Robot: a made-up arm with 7 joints. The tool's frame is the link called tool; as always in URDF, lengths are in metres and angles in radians. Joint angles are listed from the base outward.
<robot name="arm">
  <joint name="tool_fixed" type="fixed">
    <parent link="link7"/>
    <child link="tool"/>
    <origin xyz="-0.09 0.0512 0.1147" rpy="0 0 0"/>
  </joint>
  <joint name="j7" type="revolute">
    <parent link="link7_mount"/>
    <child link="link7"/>
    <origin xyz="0.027 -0.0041 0.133" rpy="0 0 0"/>
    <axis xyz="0 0 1"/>
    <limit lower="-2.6" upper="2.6"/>
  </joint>
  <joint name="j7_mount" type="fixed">
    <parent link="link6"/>
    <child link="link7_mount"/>
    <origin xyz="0.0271 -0.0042 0.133" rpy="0 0 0"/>
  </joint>
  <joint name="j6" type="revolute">
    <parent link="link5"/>
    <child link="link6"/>
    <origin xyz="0.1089 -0.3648 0.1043" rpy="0 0 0"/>
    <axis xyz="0 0 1"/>
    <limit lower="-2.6" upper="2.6"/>
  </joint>
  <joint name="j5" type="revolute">
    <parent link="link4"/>
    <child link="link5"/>
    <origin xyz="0.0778 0.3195 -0.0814" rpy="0 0 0"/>
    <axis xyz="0 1 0"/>
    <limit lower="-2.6" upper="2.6"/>
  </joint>
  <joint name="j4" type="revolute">
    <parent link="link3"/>
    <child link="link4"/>
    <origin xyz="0.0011 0.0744 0.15" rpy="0 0 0"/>
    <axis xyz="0 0 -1"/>
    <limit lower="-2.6" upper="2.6"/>
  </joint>
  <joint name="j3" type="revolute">
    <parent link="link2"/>
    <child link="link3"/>
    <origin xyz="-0.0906 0.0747 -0.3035" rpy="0 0 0"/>
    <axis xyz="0 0 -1"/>
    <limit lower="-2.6" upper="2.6"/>
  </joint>
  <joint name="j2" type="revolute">
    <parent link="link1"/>
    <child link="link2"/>
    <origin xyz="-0.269 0.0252 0.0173" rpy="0 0 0"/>
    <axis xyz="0 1 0"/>
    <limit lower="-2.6" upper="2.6"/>
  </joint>
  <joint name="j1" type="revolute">
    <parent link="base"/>
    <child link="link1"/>
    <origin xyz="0 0 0.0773" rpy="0 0 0"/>
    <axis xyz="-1 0 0"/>
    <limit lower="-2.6" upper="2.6"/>
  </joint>
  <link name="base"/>
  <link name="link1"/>
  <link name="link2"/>
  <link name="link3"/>
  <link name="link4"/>
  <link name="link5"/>
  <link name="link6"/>
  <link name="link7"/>
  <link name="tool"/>
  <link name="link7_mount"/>
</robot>
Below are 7 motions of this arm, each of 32 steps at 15 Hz.
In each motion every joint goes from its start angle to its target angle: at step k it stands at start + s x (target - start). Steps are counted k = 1, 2, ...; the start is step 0. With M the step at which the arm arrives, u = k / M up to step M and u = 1 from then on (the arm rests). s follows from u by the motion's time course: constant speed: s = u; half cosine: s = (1 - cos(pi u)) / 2; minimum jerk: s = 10 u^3 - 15 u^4 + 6 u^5.
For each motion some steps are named. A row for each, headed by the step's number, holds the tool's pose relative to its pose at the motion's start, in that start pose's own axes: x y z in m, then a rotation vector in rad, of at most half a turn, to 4 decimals.
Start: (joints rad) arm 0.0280 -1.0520 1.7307 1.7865 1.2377 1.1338 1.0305
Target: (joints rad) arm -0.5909 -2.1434 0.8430 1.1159 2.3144 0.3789 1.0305
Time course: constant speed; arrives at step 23
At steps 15, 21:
15: -0.0556 -0.2933 -0.7089 1.5256 0.0958 -0.3760
21: 0.1048 -0.1999 -1.0140 2.0049 0.3777 -0.2160

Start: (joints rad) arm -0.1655 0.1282 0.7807 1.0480 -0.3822 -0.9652 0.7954
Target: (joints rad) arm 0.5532 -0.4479 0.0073 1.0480 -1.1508 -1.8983 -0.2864
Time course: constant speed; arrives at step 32
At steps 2, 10, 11, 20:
2: -0.0291 -0.0129 -0.0055 0.0765 -0.0673 -0.1039
10: -0.1339 -0.0800 -0.0545 0.4707 -0.2512 -0.5119
11: -0.1453 -0.0899 -0.0642 0.5290 -0.2625 -0.5603
20: -0.2226 -0.1858 -0.1953 1.1184 -0.2154 -0.9345

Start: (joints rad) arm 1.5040 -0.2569 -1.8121 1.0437 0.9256 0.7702 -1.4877
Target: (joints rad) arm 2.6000 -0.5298 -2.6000 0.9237 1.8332 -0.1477 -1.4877
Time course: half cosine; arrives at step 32
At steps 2, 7, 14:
2: 0.0028 0.0092 -0.0055 -0.0202 0.0008 -0.0093
7: 0.0355 0.1018 -0.0789 -0.2412 0.0022 -0.1140
14: 0.1486 0.2447 -0.3941 -0.8785 -0.0779 -0.4255

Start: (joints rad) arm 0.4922 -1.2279 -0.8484 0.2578 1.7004 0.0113 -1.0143
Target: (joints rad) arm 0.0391 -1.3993 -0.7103 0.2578 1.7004 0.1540 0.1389
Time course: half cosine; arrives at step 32
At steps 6, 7, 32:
6: 0.0080 -0.0332 0.0165 0.0428 0.0271 0.1178
7: 0.0112 -0.0449 0.0218 0.0584 0.0355 0.1586
32: 0.2176 -0.3925 0.0391 0.6550 0.0065 1.3438

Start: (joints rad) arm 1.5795 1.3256 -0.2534 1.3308 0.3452 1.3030 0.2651
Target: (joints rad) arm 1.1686 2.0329 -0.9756 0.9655 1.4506 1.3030 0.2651
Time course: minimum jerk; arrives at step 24
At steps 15, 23, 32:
15: 0.3453 -0.1669 -0.4387 1.1180 1.0322 0.5873
23: 0.2674 -0.0317 -0.6784 1.4815 1.5644 0.6345
32: 0.2670 -0.0313 -0.6789 1.4823 1.5658 0.6345

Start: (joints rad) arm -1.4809 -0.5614 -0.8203 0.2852 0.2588 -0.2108 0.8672
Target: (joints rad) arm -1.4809 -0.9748 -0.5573 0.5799 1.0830 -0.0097 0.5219
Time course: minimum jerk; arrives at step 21
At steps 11, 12, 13, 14, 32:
11: 0.0489 -0.1603 -0.0239 0.1903 0.1544 -0.3853
12: 0.0466 -0.1900 -0.0296 0.2321 0.1673 -0.4408
13: 0.0421 -0.2182 -0.0357 0.2743 0.1767 -0.4906
14: 0.0361 -0.2438 -0.0419 0.3148 0.1830 -0.5333
32: 0.0118 -0.3137 -0.0627 0.4380 0.1904 -0.6378

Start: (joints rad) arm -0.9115 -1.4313 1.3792 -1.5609 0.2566 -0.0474 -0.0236
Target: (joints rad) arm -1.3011 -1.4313 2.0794 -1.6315 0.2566 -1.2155 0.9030
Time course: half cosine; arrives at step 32
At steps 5, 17, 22, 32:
5: 0.0031 -0.0230 0.0009 0.0183 0.0009 -0.0714
17: -0.0333 -0.1992 -0.0103 0.1701 0.0232 -0.6638
22: -0.0801 -0.2597 -0.0242 0.2415 0.0430 -0.9398
32: -0.1350 -0.2999 -0.0401 0.3113 0.0682 -1.2073

